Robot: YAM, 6 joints.
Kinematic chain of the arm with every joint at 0, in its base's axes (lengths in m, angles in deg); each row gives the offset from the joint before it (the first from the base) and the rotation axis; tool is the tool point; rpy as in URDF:
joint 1: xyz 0 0 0.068 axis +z
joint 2: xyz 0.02 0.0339 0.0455 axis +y
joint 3: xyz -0.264 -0.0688 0 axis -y
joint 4: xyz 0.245 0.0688 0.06 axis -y
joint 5: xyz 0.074 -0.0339 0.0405 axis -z
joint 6: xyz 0.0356 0 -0.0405 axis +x
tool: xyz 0 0 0 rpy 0 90 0
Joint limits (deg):
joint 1: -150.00..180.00
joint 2: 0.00..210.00
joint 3: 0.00..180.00
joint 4: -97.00..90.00
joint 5: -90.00..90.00
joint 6: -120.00..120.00
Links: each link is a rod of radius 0.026 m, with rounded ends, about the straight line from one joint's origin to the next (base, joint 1, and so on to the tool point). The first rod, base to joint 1, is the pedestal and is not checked.
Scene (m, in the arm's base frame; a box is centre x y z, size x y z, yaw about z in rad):
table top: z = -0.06
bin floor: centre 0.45 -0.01 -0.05 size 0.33 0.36 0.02 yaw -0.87
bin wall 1: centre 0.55 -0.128 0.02 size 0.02 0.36 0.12 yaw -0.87
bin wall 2: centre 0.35 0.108 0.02 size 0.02 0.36 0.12 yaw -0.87
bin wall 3: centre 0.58 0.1 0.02 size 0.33 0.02 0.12 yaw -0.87
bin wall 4: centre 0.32 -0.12 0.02 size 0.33 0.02 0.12 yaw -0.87
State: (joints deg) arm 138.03 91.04 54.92 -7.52 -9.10 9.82
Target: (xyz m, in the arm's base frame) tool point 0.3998 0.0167 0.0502
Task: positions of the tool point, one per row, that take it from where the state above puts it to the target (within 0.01 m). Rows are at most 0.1 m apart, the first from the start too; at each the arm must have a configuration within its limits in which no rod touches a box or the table.
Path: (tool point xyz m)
1: -0.1986 0.2804 0.2051
2: -0.1290 0.3253 0.2039
3: -0.0494 0.3530 0.2026
4: 0.0361 0.3610 0.2011
5: 0.1223 0.3482 0.1995
6: 0.2045 0.3148 0.1977
7: 0.2776 0.2619 0.1958
8: 0.3370 0.1921 0.1938
9: 0.3787 0.1088 0.1916
10: 0.3998 0.0167 0.1892
11: 0.4061 0.0170 0.1196
12: 0.3998 0.0167 0.0502

